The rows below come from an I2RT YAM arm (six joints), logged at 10 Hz.
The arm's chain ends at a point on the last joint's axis. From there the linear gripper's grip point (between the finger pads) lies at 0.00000 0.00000 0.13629 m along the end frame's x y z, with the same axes.
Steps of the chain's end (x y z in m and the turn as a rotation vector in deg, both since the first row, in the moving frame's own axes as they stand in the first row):
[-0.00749 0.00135 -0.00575 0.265 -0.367 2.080]
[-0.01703 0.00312 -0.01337 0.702 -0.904 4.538]
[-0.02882 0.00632 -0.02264 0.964 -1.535 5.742]
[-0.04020 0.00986 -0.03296 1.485 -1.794 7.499]
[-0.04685 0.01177 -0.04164 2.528 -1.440 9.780]
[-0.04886 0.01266 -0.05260 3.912 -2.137 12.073]
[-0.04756 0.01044 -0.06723 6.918 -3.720 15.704]
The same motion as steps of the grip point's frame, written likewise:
[-0.00835 0.00070 -0.00575 0.265 -0.367 2.080]
[-0.01911 0.00137 -0.01340 0.702 -0.904 4.538]
[-0.03235 0.00385 -0.02271 0.964 -1.535 5.742]
[-0.04422 0.00606 -0.03307 1.485 -1.794 7.499]
[-0.04975 0.00550 -0.04182 2.528 -1.440 9.780]
[-0.05292 0.00290 -0.05301 3.912 -2.137 12.073]
[-0.05403 -0.00696 -0.06850 6.918 -3.720 15.704]

